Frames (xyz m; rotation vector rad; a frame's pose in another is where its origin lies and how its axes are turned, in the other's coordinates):
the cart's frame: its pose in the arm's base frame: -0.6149 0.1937 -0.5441 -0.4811 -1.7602 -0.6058
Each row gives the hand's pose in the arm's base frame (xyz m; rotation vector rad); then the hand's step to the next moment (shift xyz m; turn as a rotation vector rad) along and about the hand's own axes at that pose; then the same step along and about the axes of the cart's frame.
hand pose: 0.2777 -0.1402 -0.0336 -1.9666 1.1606 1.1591
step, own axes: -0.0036 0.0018 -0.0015 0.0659 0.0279 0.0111
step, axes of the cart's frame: 0.0042 -0.0010 0.0002 -0.0596 -0.0409 0.0049
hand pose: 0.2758 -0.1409 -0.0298 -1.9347 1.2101 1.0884
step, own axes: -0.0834 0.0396 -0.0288 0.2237 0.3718 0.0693
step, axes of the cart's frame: 0.0935 -0.0193 0.0152 -0.1670 -0.3698 0.1687
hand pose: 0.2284 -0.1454 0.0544 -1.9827 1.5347 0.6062
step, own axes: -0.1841 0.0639 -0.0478 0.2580 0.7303 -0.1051
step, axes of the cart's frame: 0.1694 0.0271 0.1041 -0.0307 -0.7291 0.2800
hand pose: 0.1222 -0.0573 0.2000 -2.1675 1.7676 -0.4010
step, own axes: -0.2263 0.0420 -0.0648 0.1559 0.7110 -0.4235
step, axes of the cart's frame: 0.0672 0.1043 0.2044 0.2909 -0.6989 0.3689
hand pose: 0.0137 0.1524 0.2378 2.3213 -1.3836 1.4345
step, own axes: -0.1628 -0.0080 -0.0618 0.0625 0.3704 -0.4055
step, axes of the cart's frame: -0.0639 0.0600 0.1507 0.2720 -0.3476 0.3327
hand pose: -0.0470 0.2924 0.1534 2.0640 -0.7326 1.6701
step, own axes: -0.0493 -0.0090 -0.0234 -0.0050 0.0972 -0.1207
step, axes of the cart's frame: -0.0356 0.0036 0.0421 0.0581 -0.0934 0.1093
